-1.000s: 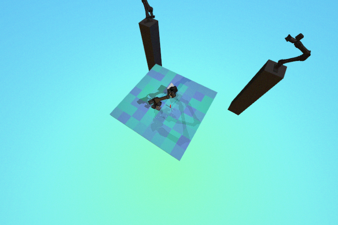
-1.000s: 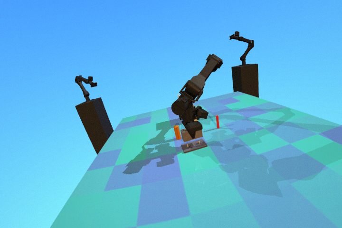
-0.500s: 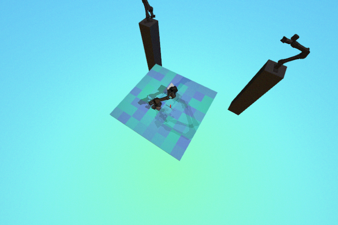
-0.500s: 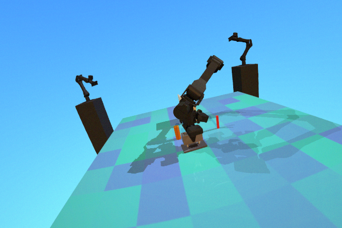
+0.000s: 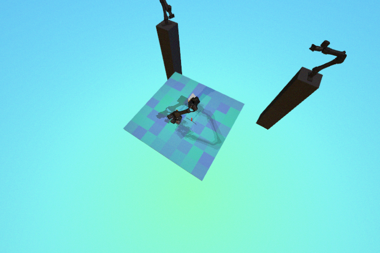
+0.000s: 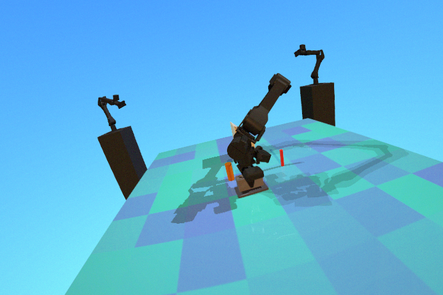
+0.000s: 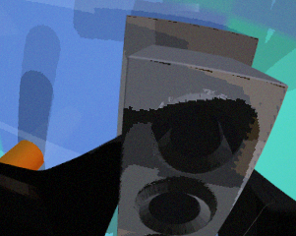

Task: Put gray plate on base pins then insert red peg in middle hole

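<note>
Right now my gripper tip is 10 mm above the dark base. Round my gripper tip: red peg (130 mm behind, 180 mm to the left, 20 mm above); gray plate (30 mm above); orange cylinder (110 mm behind, 70 mm to the right, 20 mm above).
</note>
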